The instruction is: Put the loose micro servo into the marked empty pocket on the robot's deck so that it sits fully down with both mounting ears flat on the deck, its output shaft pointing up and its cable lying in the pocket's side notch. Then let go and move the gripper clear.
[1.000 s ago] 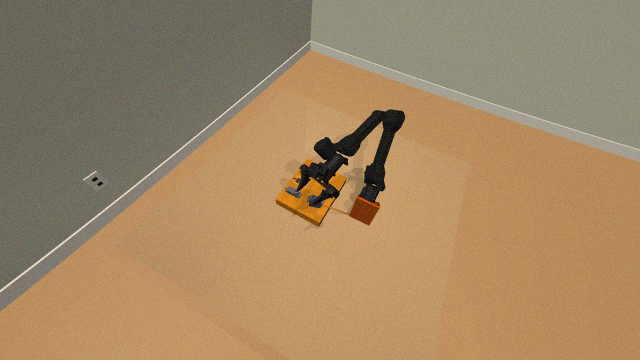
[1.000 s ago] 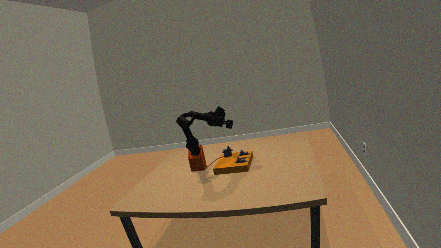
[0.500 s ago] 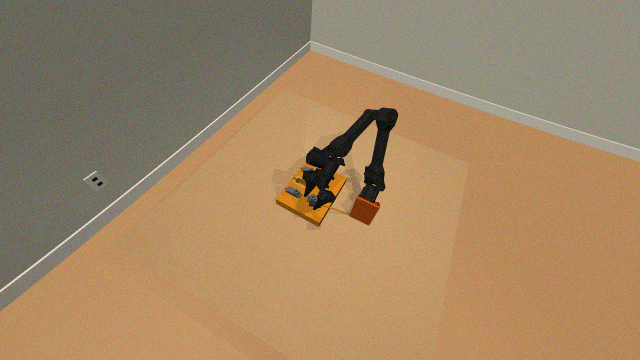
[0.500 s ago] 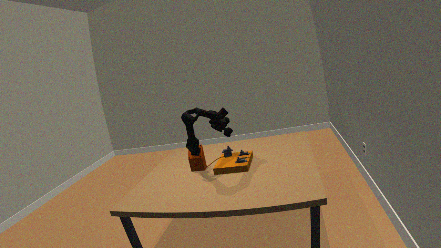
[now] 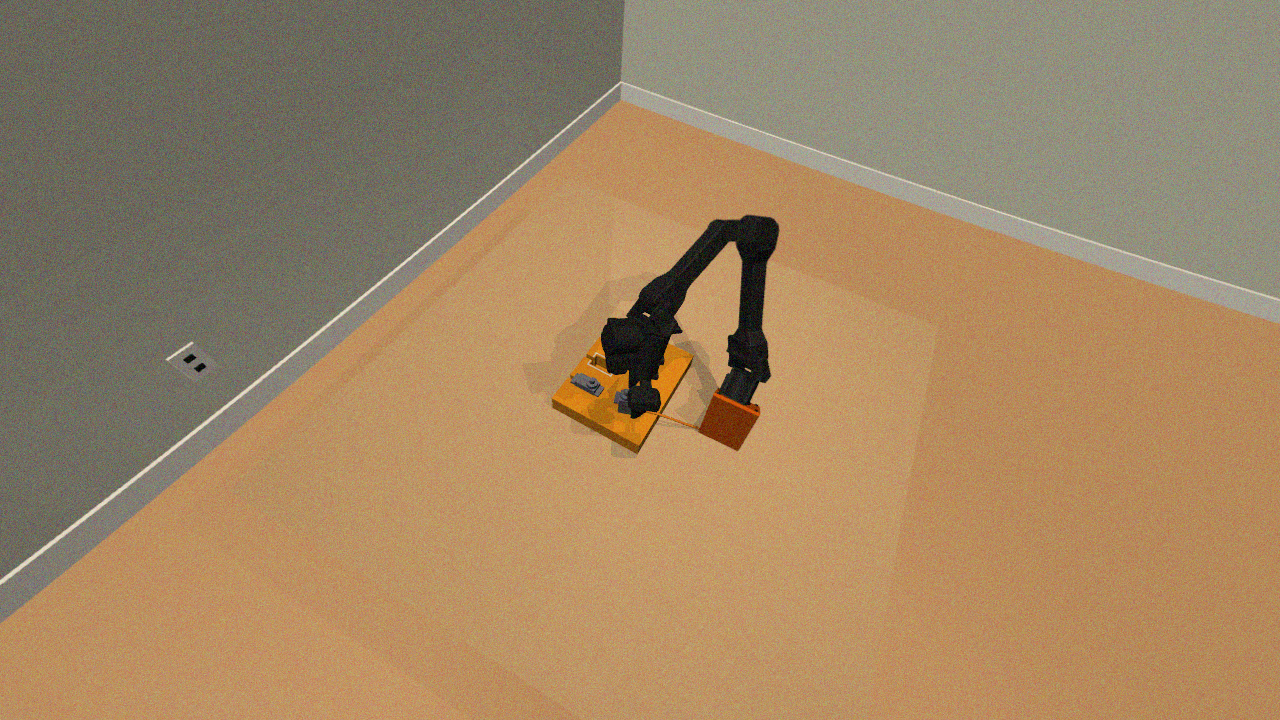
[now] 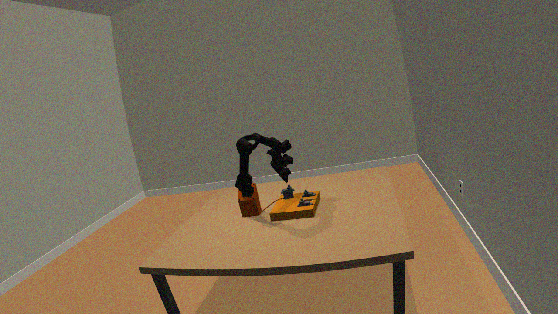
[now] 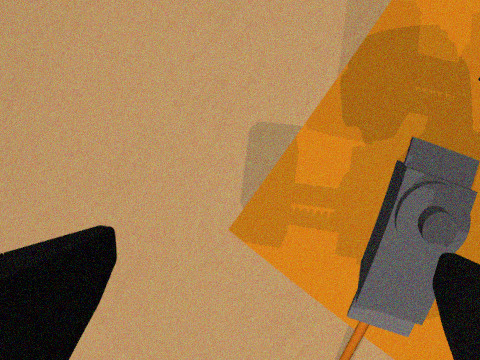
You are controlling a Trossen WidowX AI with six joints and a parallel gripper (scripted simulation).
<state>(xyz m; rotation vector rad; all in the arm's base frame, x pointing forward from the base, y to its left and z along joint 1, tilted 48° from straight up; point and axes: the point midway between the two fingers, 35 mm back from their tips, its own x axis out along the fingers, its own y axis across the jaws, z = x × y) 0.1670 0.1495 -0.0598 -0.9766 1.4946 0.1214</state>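
Now: the orange deck 13 cm below my gripper tip, 11 cm to the right of it and 4 cm ahead of it.
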